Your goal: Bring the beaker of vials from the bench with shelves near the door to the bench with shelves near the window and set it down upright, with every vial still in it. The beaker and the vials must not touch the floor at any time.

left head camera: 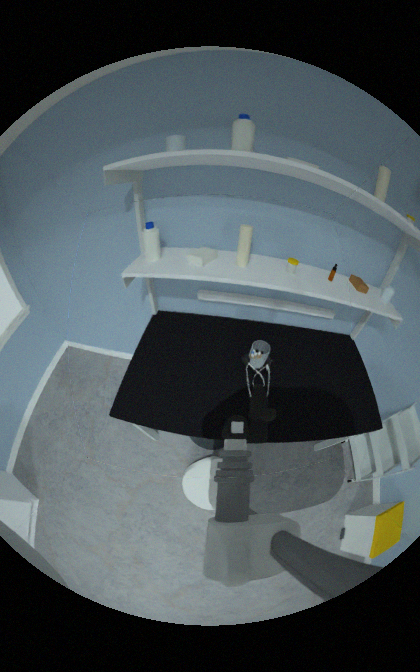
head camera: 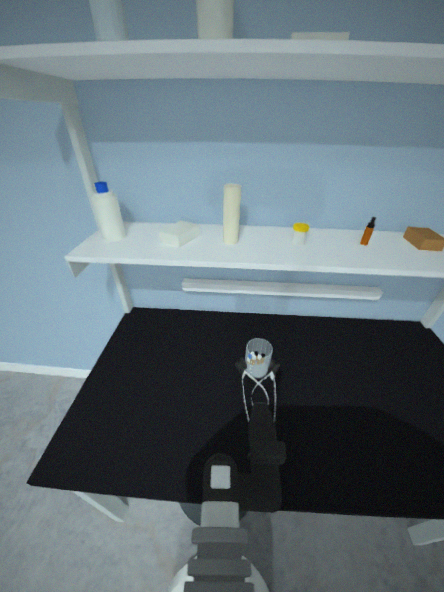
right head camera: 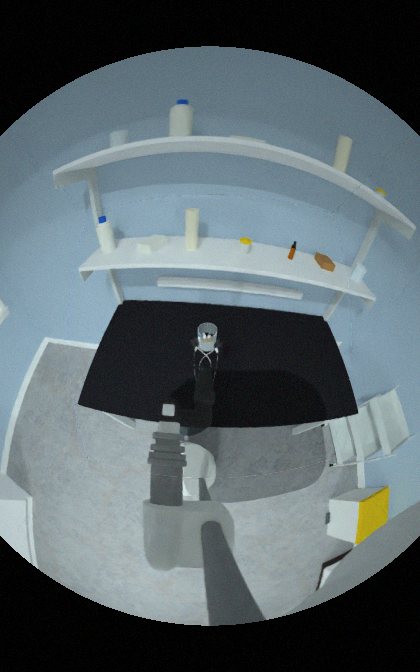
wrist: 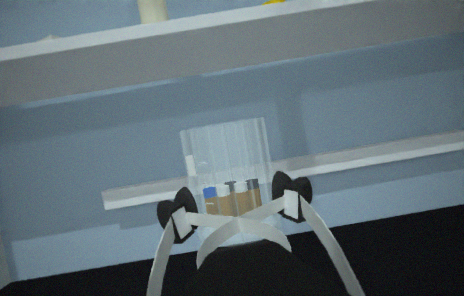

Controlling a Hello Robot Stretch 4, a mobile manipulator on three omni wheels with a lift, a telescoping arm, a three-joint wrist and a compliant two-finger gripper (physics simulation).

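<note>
The clear beaker [head camera: 258, 345] [left head camera: 261, 346] [right head camera: 207, 330] [wrist: 227, 155] is over the black top of the bench with shelves near the window [head camera: 150, 400] [left head camera: 165, 375] [right head camera: 130, 360] [wrist: 400, 250]. It looks upright. Several brown vials [wrist: 232, 202] with blue, white and dark caps stand inside it. My gripper [head camera: 258, 369] [left head camera: 258, 361] [right head camera: 207, 344] [wrist: 234, 196] is shut on the beaker, one dark fingertip pad at each side. The beaker's base is partly hidden by the gripper; I cannot tell whether it touches the bench top.
A lower shelf [head camera: 250, 260] with bottles, boxes and jars and an upper shelf [head camera: 150, 62] span the back of the bench. A white bar [head camera: 280, 288] runs along the wall below them. A white cart [left head camera: 372, 457] and a yellow-faced box [left head camera: 387, 530] [right head camera: 374, 515] are at the right.
</note>
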